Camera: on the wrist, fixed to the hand. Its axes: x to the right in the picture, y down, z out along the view.
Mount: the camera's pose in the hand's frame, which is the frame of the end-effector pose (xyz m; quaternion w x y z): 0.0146 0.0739 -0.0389 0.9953 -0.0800 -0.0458 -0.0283
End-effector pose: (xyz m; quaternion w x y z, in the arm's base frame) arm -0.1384 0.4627 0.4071 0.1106 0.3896 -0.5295 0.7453
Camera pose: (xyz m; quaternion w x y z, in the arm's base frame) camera -0.2089 0.4625 0.3601 0.1381 0.4281 -0.5807 0.6785
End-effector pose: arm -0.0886 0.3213 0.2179 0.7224 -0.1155 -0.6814 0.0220
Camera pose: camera -0.0398 0.3906 0.2159 0.6792 -0.1525 -0.7163 -0.0478
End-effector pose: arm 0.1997 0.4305 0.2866 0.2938 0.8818 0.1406 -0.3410
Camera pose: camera 0.2636 0.3969 0.3310 0.3598 0.8346 0.1787 -0.3769
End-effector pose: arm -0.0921 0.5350 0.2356 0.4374 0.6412 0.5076 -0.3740
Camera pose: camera -0.0154 0.5688 0.2486 0.4993 0.5717 0.5333 -0.3734
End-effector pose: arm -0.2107 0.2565 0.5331 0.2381 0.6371 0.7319 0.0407
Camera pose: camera -0.1599 0.2935 0.5900 0.3226 0.5963 0.7324 0.0631
